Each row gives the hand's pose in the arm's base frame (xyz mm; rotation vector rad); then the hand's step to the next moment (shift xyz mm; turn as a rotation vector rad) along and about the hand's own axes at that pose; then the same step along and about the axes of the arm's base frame.
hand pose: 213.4 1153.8 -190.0 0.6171 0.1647 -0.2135
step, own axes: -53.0 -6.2 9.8 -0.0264 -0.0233 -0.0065
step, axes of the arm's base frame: -51.8 -2.8 15.9 -0.0318 -0.0108 -0.0124
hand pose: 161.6 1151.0 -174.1 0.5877 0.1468 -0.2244
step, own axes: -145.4 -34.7 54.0 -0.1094 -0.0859 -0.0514
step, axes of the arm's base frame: -145.1 -34.2 55.1 -0.1309 -0.0222 -0.0660
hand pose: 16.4 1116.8 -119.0 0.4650 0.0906 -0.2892
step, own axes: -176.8 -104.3 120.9 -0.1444 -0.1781 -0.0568
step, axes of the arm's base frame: -197.2 -99.1 89.8 -0.1917 -0.0896 -0.1051
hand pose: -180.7 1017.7 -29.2 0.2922 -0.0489 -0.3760
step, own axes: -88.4 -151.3 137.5 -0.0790 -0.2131 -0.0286
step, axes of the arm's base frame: -149.7 -139.3 88.3 -0.1461 -0.1525 -0.0887
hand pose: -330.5 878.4 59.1 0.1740 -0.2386 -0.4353
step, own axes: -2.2 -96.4 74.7 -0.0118 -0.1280 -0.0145
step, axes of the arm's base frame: -59.8 -93.7 50.2 -0.0571 -0.1074 -0.0439
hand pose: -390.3 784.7 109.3 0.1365 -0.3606 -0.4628
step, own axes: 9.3 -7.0 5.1 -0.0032 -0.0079 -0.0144
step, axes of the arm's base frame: 3.0 -10.7 6.1 -0.0006 -0.0049 -0.0160
